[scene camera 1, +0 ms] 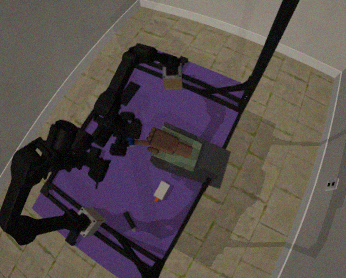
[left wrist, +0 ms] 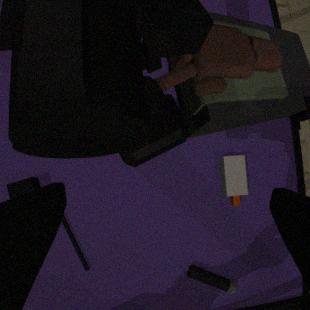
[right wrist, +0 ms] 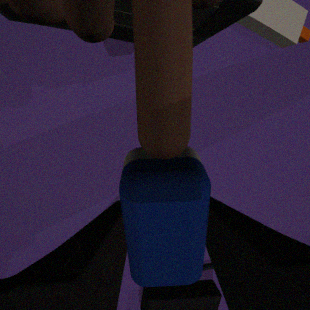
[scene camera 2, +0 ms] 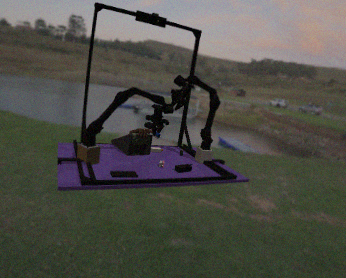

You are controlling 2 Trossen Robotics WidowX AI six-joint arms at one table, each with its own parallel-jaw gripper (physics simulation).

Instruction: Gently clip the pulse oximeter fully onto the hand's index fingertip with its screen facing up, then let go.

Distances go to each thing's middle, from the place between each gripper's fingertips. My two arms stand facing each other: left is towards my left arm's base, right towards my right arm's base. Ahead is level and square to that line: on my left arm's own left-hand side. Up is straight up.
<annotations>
Now: the blue pulse oximeter (right wrist: 164,202) 19 cm below my left hand, 11 cm to the right of it and 2 cm ahead of it. Also, from my left hand: index finger (right wrist: 162,44): 18 cm below, 13 cm to the right, 4 cm behind; grey-green block (scene camera 1: 189,163): 25 cm below, 18 cm to the right, 17 cm behind; white box with orange tip (right wrist: 280,29): 36 cm below, 18 cm behind, 1 cm to the left.
I see the index finger 6 cm behind my right hand, 2 cm to the right of it and 1 cm above it. The rest, counted from my right hand: grey-green block 19 cm behind, 8 cm to the right, 6 cm below; then white box with orange tip 20 cm behind, 12 cm to the left, 17 cm below; then blue pulse oximeter right at my right hand.
</annotations>
